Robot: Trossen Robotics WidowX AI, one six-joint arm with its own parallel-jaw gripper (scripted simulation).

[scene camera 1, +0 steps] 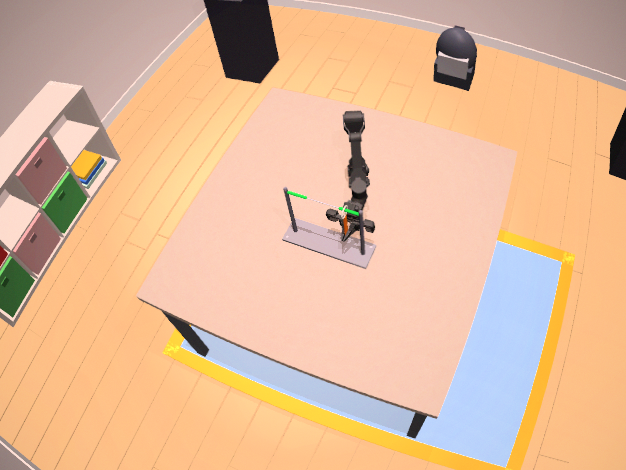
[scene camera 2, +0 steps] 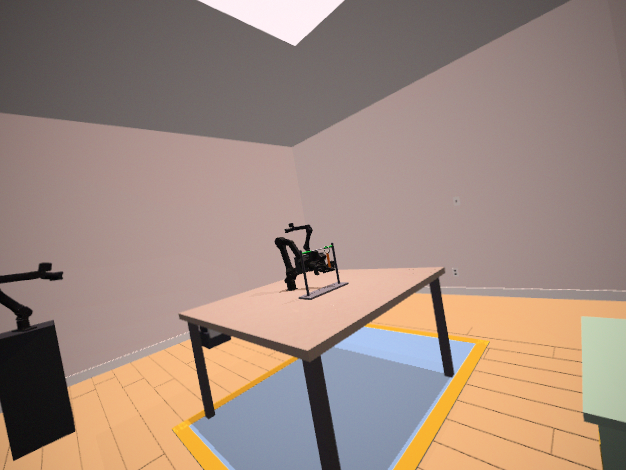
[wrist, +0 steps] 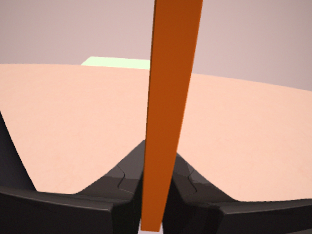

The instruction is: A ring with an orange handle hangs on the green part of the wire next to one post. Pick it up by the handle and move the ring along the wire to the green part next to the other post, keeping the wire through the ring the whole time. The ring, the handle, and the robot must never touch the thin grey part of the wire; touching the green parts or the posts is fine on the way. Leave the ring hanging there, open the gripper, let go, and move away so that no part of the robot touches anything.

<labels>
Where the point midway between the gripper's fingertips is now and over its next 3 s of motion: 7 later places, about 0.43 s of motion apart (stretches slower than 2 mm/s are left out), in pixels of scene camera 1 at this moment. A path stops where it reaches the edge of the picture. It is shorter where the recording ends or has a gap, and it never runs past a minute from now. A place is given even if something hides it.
The gripper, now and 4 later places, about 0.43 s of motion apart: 342, 241; 344, 237; 346, 231; 347, 229; 350, 220
</labels>
